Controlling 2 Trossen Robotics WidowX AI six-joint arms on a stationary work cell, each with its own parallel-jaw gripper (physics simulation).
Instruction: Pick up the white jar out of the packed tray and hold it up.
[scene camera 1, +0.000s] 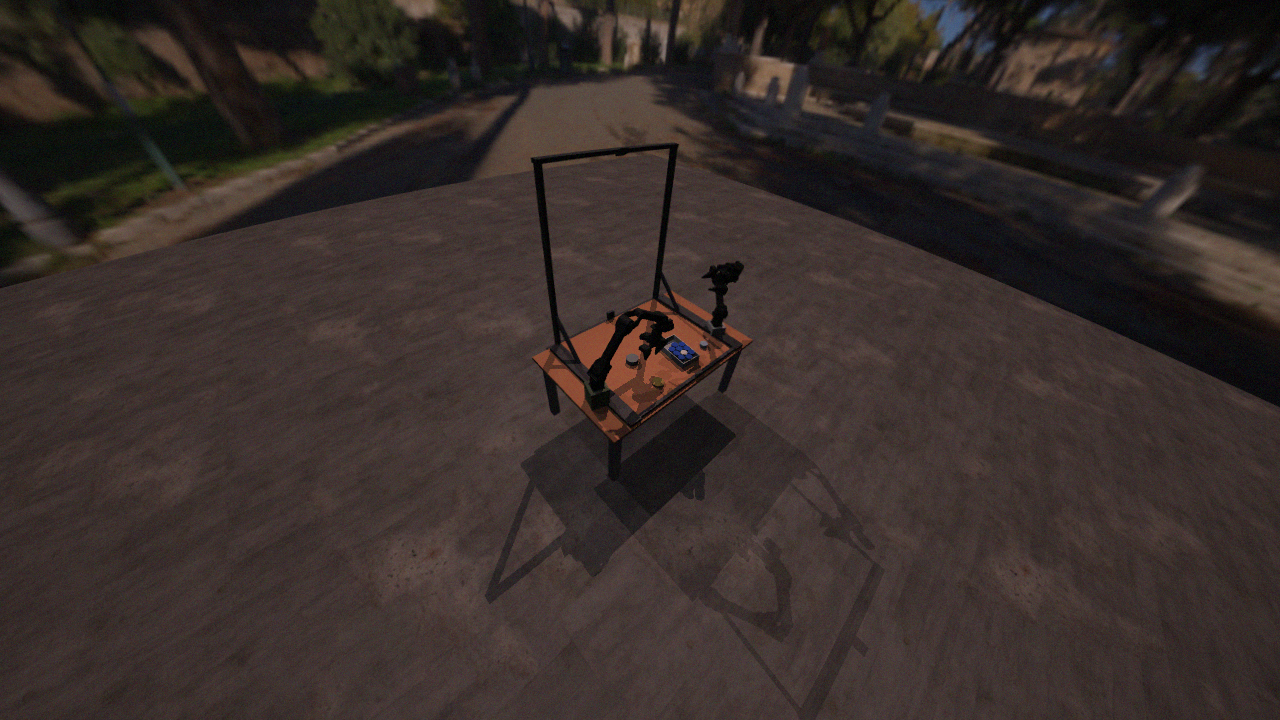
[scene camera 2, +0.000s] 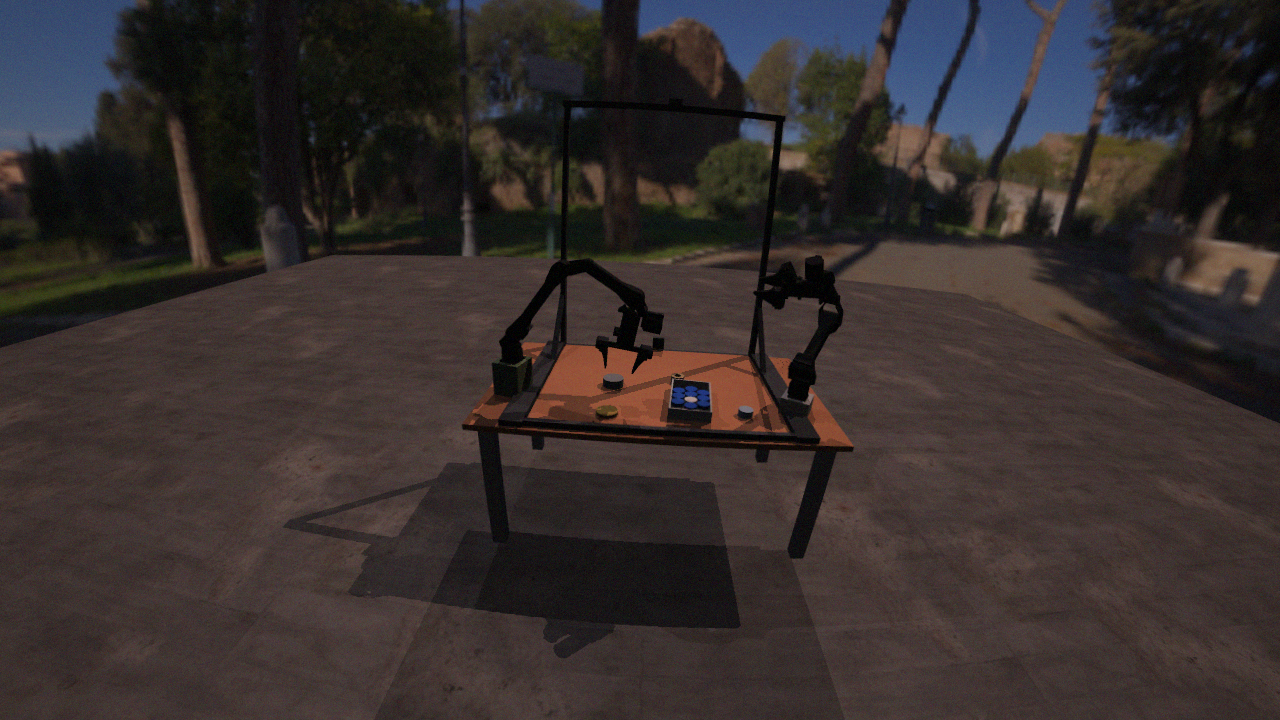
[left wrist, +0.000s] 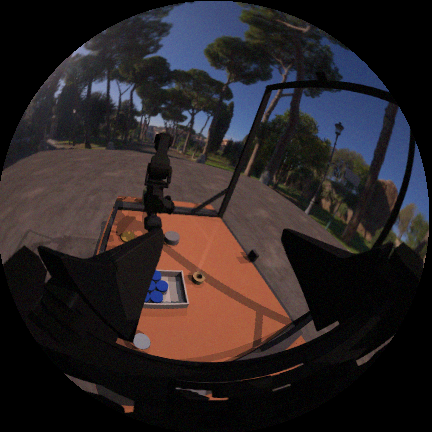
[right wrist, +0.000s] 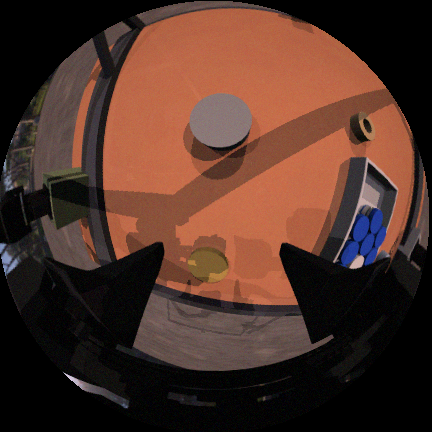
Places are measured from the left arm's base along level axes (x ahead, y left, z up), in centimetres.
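Pixels of known places: left gripper, fingertip midpoint: (scene camera 1: 705, 283) (scene camera 2: 756, 286) (left wrist: 224, 234); right gripper, fingertip midpoint: (scene camera 1: 650, 357) (scene camera 2: 618, 370) (right wrist: 223, 249); left arm's base at its link origin: (scene camera 1: 716, 323) (scene camera 2: 798, 396); right arm's base at its link origin: (scene camera 1: 596, 385) (scene camera 2: 512, 359) (right wrist: 47, 200).
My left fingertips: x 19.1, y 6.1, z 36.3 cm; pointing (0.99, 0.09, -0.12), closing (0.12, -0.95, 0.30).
Ahead of a thing's pixels: the offset from my left fingertips to its top centre.
The white jar {dx +12.1, dy +16.0, dz -37.6 cm} (scene camera 1: 683, 352) (scene camera 2: 690, 399) (right wrist: 357, 262) stands among several blue-topped jars in the grey tray {dx +14.1, dy +11.5, dz -38.0 cm} (scene camera 2: 689, 416) (left wrist: 170, 304) (right wrist: 346, 205). In the left wrist view a finger hides the white jar. My right gripper (scene camera 1: 650, 350) (scene camera 2: 621, 367) (right wrist: 223, 249) is open and empty, pointing down above the table, to the left of the tray in scene camera 2. My left gripper (scene camera 1: 708, 274) (scene camera 2: 766, 296) (left wrist: 224, 234) is open and empty, raised high at the right in scene camera 2, above and away from the tray.
A grey cylinder {dx +43.8, dy +14.2, dz -39.0 cm} (scene camera 2: 613, 382) (left wrist: 172, 238) (right wrist: 220, 120) and a yellow disc {dx +33.3, dy +33.6, dz -40.8 cm} (scene camera 2: 606, 411) (right wrist: 208, 265) lie left of the tray in scene camera 2. A small pale disc {dx -4.9, dy +7.9, dz -39.6 cm} (scene camera 2: 745, 411) (left wrist: 142, 341) lies right of it. A tan ring {dx +26.2, dy -3.4, dz -39.5 cm} (left wrist: 194, 281) lies behind it. A black frame (scene camera 2: 564, 197) rises behind.
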